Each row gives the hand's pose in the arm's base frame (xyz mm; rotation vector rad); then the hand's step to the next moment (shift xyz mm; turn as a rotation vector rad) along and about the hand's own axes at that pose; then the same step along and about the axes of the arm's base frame.
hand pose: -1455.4 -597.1 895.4 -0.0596 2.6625 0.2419
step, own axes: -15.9 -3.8 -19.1 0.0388 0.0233 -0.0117
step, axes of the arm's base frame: 6.0 -7.2 23.3 -0.0417 0.0208 -0.0036
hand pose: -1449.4 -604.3 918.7 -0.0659 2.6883 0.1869
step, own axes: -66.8 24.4 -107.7 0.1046 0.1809 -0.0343
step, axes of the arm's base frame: 12.3 9.9 128.1 -0.1227 0.1724 0.0072
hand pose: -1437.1 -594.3 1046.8 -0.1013 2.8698 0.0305
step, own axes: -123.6 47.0 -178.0 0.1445 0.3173 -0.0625
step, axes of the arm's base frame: 68.2 49.7 205.1 -0.1784 0.3050 0.0253
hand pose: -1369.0 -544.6 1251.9 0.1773 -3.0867 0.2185
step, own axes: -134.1 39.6 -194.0 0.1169 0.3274 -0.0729
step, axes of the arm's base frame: 135.0 81.5 179.7 -0.1518 0.3194 0.0328
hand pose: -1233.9 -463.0 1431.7 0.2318 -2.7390 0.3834
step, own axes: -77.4 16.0 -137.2 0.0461 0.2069 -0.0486
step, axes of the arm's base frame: 113.3 64.0 90.2 -0.0695 0.2057 0.0125
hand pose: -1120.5 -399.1 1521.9 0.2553 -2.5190 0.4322
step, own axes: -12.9 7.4 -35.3 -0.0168 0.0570 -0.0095
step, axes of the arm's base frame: 26.3 20.6 18.7 0.0031 0.0579 -0.0162
